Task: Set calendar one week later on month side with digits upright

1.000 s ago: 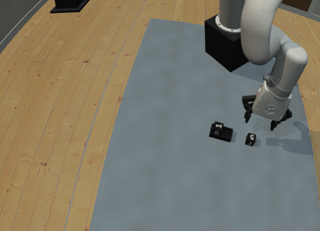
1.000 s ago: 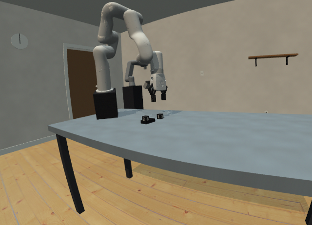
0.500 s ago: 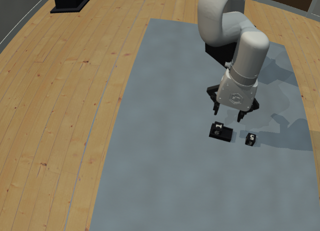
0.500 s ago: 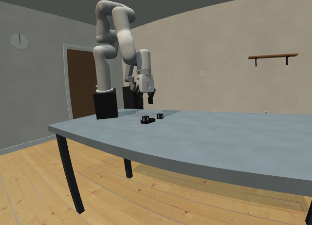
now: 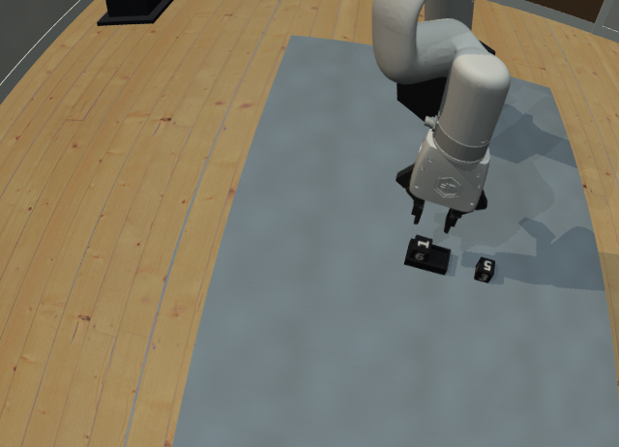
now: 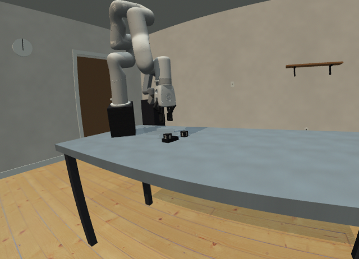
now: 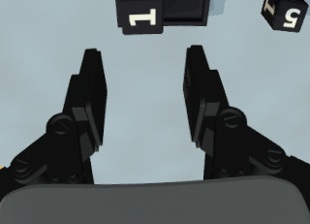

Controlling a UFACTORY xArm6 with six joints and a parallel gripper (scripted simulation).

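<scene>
The black tray is 11 cm below my hand and 2 cm to the left of it.
</scene>
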